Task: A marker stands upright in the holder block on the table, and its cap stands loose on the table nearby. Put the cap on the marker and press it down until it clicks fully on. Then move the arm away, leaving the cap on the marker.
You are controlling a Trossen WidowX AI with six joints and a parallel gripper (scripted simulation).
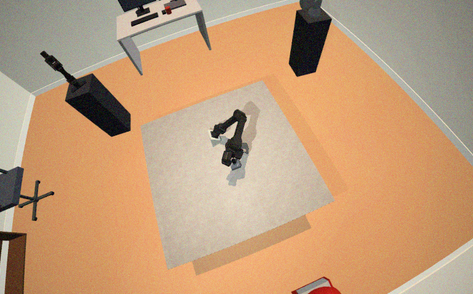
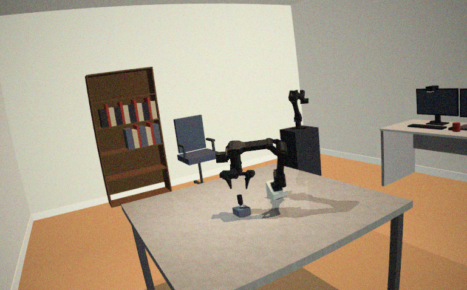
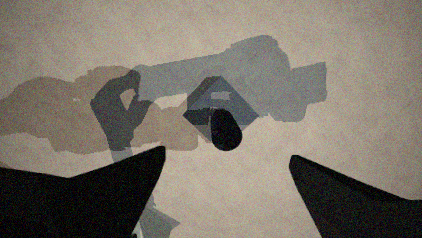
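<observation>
My gripper tip is now 6 cm above the dark marker cap. Round my gripper tip: grey-blue holder block: 13 cm below.
</observation>
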